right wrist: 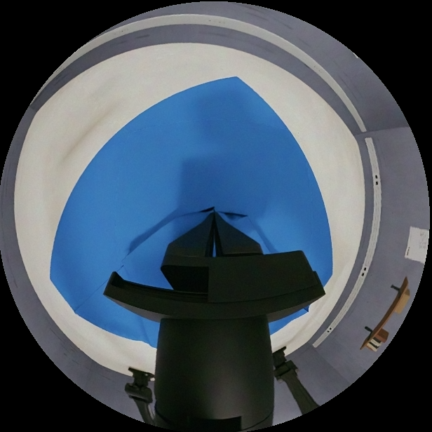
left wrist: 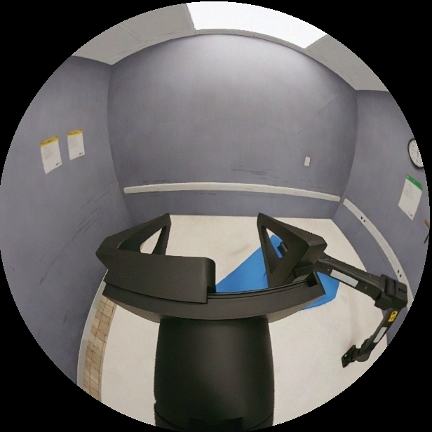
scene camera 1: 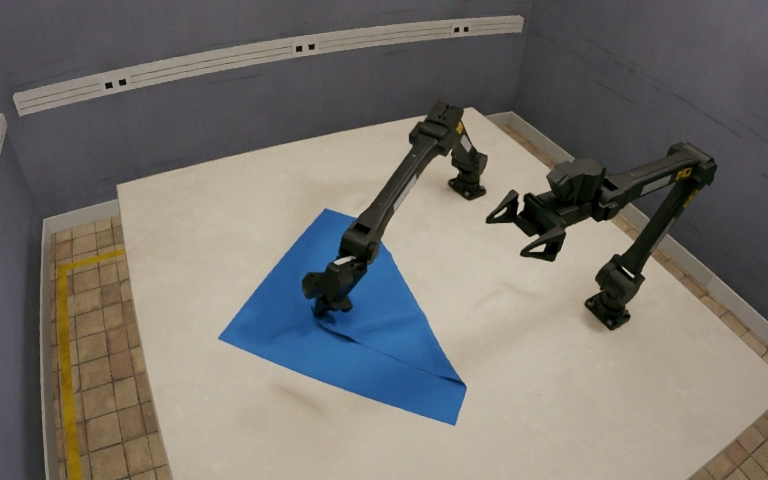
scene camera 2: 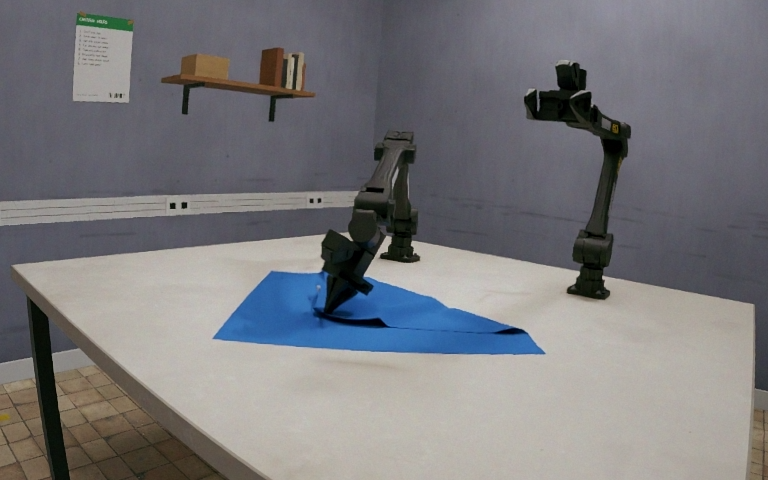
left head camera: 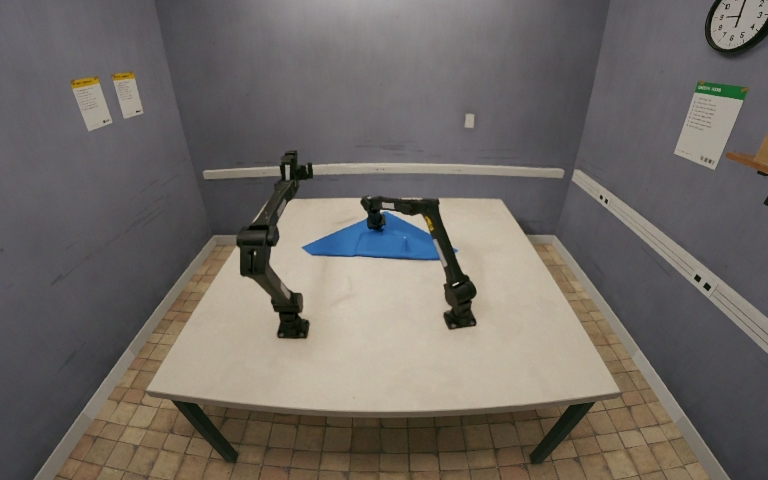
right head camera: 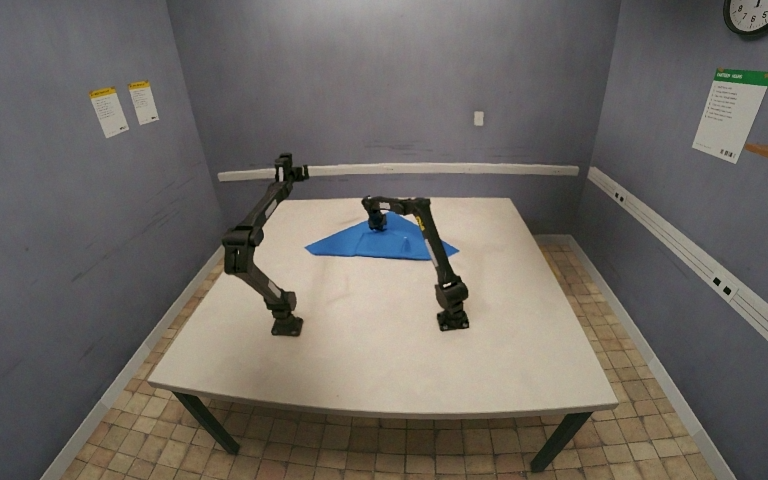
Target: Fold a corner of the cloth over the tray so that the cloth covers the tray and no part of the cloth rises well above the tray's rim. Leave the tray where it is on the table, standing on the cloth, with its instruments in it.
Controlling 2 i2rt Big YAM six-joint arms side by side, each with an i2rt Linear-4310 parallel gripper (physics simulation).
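Note:
The blue cloth (left head camera: 339, 242) (right head camera: 339, 244) (scene camera 1: 266, 322) (scene camera 2: 254, 319) (left wrist: 245, 275) (right wrist: 240, 130) lies on the table with one corner folded over its middle. The tray and its instruments are hidden beneath the flap; a low raised outline shows there. In scene camera 2 the flap's edge is slightly lifted near the fingertips. My right gripper (scene camera 1: 318, 316) (scene camera 2: 327, 312) (right wrist: 213, 217) points down, low over the cloth, shut on the folded corner. My left gripper (scene camera 1: 505, 236) (scene camera 2: 555, 97) (left wrist: 213, 217) is open and empty, high above the table, away from the cloth.
The pale table (left head camera: 373, 362) (scene camera 1: 226, 430) (scene camera 2: 453, 418) carries both arm bases. The right arm reaches over the cloth. A wall shelf (scene camera 2: 237, 86) with a box and books is beyond the table. Walls with white trunking (scene camera 1: 226, 62) surround the table.

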